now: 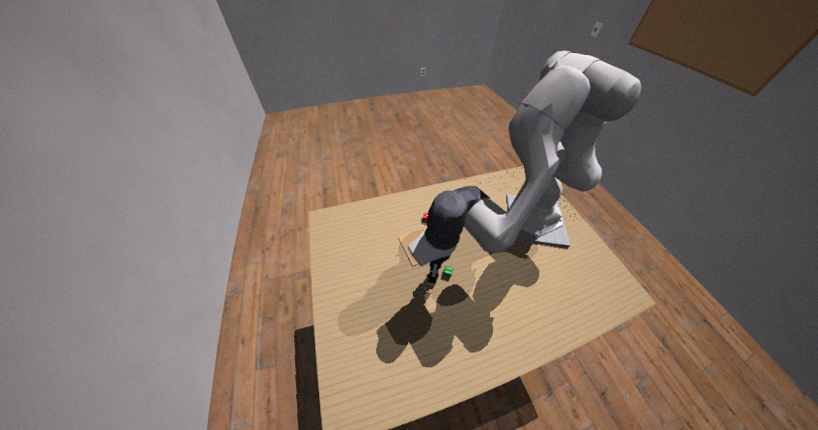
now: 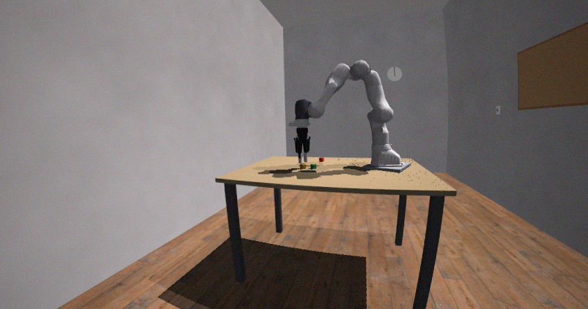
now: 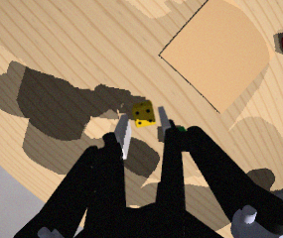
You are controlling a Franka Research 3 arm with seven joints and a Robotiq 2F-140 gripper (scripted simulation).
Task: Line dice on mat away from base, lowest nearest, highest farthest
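Right now the yellow die is 6 cm below my hand. Also, from my hand: green die (7 cm behind, 2 cm to the right, 6 cm below); then red die (5 cm behind, 27 cm to the right, 6 cm below); then tan mat (15 cm to the right, 7 cm below).
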